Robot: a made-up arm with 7 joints.
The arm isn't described. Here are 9 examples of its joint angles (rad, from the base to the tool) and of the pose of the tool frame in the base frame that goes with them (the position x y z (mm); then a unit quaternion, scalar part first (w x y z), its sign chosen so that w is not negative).
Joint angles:
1: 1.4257 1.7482 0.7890 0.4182 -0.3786 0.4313 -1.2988
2: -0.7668 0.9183 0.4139 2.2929 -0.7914 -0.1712 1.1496
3: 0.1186 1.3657 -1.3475 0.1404 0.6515 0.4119 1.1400
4: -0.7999 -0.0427 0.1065 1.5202 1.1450 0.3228 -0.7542
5: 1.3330 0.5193 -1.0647 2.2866 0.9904 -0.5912 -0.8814
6: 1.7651 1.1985 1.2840 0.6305 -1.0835 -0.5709 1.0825
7: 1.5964 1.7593 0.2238 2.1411 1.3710 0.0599 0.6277
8: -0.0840 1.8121 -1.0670 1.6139 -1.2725 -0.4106 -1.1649
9: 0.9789 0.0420 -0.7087 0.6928 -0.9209 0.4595 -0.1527
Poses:
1: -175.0 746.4 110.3 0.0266 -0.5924 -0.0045 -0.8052
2: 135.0 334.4 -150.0 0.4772 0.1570 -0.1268 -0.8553
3: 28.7 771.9 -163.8 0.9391 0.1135 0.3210 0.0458
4: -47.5 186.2 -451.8 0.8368 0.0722 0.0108 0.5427
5: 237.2 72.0 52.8 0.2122 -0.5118 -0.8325 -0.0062
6: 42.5 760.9 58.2 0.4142 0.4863 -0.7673 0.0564
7: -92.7 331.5 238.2 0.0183 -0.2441 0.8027 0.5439
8: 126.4 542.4 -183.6 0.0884 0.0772 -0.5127 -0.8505
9: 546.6 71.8 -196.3 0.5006 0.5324 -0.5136 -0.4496
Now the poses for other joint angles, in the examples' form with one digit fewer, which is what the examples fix.
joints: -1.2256 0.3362 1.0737 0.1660 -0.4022 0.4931 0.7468
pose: -531 415 -216 0.753 0.039 0.498 0.428
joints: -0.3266 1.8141 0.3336 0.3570 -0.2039 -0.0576 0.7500
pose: 149 752 138 0.825 0.502 0.018 -0.258
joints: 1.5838 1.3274 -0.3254 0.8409 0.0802 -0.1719 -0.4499
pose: 192 666 209 0.159 0.644 -0.712 0.230
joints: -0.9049 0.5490 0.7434 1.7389 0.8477 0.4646 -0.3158
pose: 21 485 -254 0.856 0.272 -0.346 0.270
